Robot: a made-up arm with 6 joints.
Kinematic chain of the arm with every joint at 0, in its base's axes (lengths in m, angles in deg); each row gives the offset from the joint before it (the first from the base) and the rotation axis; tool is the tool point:
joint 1: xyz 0 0 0.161 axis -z
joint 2: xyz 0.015 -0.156 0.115 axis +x
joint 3: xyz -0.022 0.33 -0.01 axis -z
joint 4: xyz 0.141 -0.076 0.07 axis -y
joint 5: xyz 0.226 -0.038 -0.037 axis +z
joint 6: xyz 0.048 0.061 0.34 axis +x
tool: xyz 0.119 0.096 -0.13
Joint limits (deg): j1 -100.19..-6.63 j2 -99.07..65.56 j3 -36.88..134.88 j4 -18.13..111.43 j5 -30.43..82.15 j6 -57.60..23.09
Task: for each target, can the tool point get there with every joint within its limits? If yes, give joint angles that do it. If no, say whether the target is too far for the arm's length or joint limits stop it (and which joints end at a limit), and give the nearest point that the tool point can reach.
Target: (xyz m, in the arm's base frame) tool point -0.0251 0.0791 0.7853
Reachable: yes | joints -59.84 31.22 -5.29 65.07 51.06 -0.64
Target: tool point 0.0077 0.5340 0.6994
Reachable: yes | joints -66.96 11.40 -14.57 16.06 -19.54 -1.40
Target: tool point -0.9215 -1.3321 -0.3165
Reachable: no: too far | nearest point -0.3421 -0.5028 0.2477 | short by 1.158 m
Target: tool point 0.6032 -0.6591 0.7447
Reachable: no: joint limits stop it (at a limit: joint 1, joint 2, joint 5, joint 6) | nearest point 0.4540 -0.4708 0.6881 | short by 0.247 m
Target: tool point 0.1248 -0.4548 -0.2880
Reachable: no: joint limits stop it (at a limit: joint 1, joint 2, joint 4, joint 6) | nearest point 0.0190 -0.2067 -0.1773 | short by 0.292 m
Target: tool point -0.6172 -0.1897 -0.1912
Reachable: no: joint limits stop it (at a limit: joint 1, joint 4, joint 5, joint 6) | nearest point -0.4349 -0.1261 -0.0795 | short by 0.223 m
